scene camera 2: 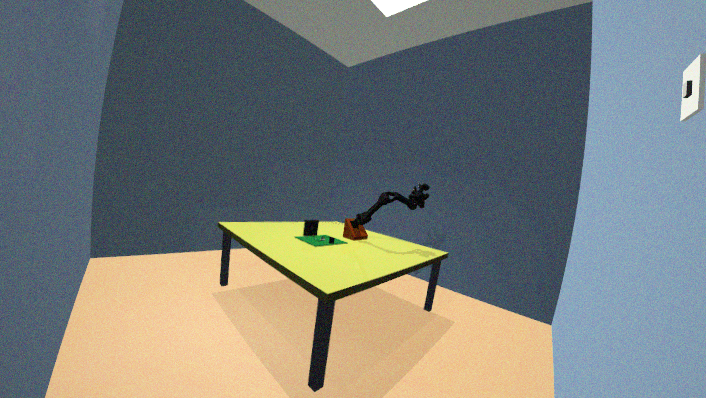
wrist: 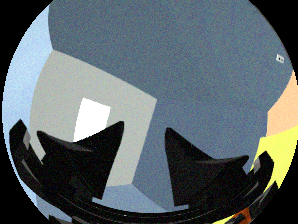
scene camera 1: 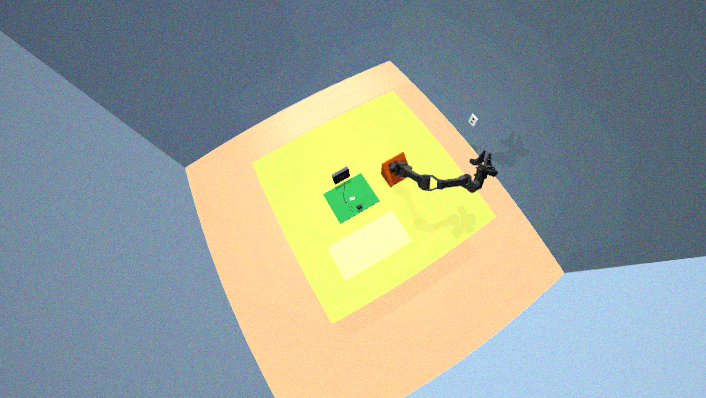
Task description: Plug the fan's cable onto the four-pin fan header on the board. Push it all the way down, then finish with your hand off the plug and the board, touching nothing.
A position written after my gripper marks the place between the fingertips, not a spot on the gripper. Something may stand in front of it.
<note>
In view: my gripper (wrist: pixel 145 128) and a green board (scene camera 1: pixel 357 187).
</note>
